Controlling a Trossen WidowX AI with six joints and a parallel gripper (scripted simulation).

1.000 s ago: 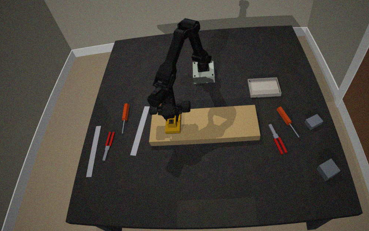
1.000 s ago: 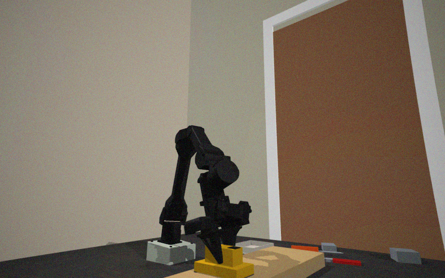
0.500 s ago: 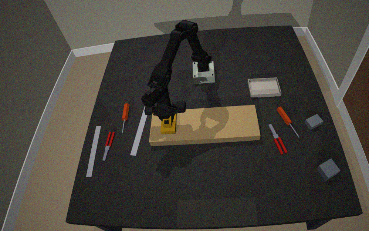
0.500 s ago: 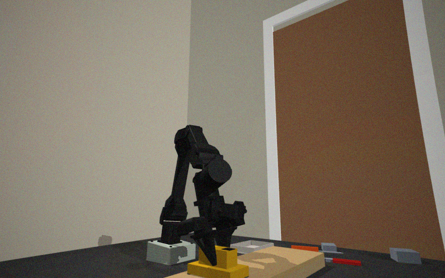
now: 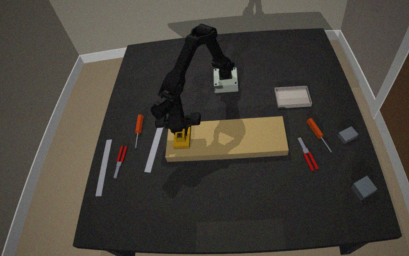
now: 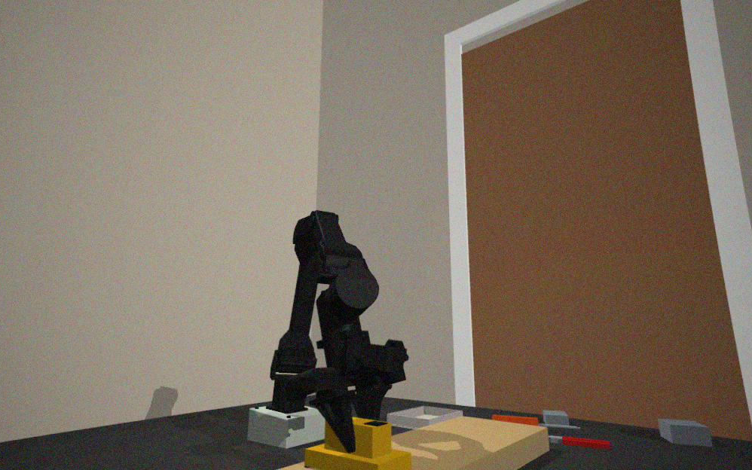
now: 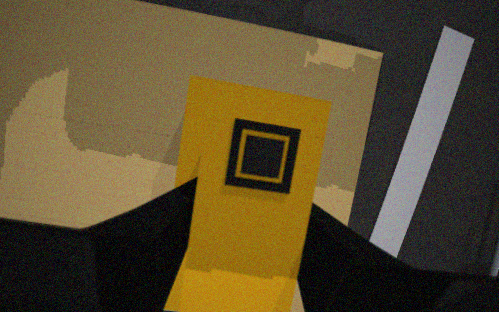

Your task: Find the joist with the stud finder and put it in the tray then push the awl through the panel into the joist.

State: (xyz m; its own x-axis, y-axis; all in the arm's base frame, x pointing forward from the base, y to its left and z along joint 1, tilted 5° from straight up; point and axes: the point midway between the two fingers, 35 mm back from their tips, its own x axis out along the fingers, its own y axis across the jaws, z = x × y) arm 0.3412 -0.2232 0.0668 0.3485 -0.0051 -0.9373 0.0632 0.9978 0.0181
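The white tray lies 190 mm behind my gripper tip, 540 mm to the left of it and 50 mm below it. Also, from my gripper tip: awl: 190 mm behind, 20 mm to the right, 60 mm below; yellow stud finder: 10 mm ahead, 20 mm above.
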